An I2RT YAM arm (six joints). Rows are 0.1 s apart.
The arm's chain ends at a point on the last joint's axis. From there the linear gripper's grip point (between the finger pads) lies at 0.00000 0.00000 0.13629 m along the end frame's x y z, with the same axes.
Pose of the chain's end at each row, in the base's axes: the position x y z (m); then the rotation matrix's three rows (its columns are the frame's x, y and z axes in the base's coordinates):
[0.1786 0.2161 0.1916], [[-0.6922 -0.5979 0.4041], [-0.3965 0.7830 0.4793], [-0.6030 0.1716 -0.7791]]
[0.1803 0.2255 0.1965], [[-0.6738 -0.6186 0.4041], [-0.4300 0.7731 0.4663], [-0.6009 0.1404 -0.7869]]
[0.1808 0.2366 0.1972], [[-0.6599 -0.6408 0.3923], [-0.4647 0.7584 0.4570], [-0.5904 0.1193 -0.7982]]
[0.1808 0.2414 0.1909], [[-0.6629 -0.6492 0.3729], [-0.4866 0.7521 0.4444], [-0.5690 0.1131 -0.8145]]
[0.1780 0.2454 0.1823], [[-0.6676 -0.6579 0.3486], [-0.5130 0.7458 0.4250], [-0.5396 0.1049 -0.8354]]
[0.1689 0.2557 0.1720], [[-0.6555 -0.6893 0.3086], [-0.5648 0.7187 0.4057], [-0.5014 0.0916 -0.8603]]
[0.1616 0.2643 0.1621], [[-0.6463 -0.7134 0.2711], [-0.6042 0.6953 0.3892], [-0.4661 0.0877 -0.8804]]
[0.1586 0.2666 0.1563], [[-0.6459 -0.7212 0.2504], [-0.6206 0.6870 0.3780], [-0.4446 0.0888 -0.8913]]
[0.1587 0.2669 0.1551], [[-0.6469 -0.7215 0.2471], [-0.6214 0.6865 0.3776], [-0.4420 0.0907 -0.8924]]
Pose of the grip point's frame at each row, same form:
[0.2337 0.2814 0.0854], [[-0.6922 -0.5979 0.4041], [-0.3965 0.7830 0.4793], [-0.6030 0.1716 -0.7791]]
[0.2354 0.2891 0.0893], [[-0.6738 -0.6186 0.4041], [-0.4300 0.7731 0.4663], [-0.6009 0.1404 -0.7869]]
[0.2343 0.2989 0.0884], [[-0.6599 -0.6408 0.3923], [-0.4647 0.7584 0.4570], [-0.5904 0.1193 -0.7982]]
[0.2316 0.3020 0.0799], [[-0.6629 -0.6492 0.3729], [-0.4866 0.7521 0.4444], [-0.5690 0.1131 -0.8145]]
[0.2255 0.3033 0.0684], [[-0.6676 -0.6579 0.3486], [-0.5130 0.7458 0.4250], [-0.5396 0.1049 -0.8354]]
[0.2110 0.3110 0.0547], [[-0.6555 -0.6893 0.3086], [-0.5648 0.7187 0.4057], [-0.5014 0.0916 -0.8603]]
[0.1985 0.3173 0.0421], [[-0.6463 -0.7134 0.2711], [-0.6042 0.6953 0.3892], [-0.4661 0.0877 -0.8804]]
[0.1927 0.3181 0.0348], [[-0.6459 -0.7212 0.2504], [-0.6206 0.6870 0.3780], [-0.4446 0.0888 -0.8913]]
[0.1924 0.3184 0.0335], [[-0.6469 -0.7215 0.2471], [-0.6214 0.6865 0.3776], [-0.4420 0.0907 -0.8924]]

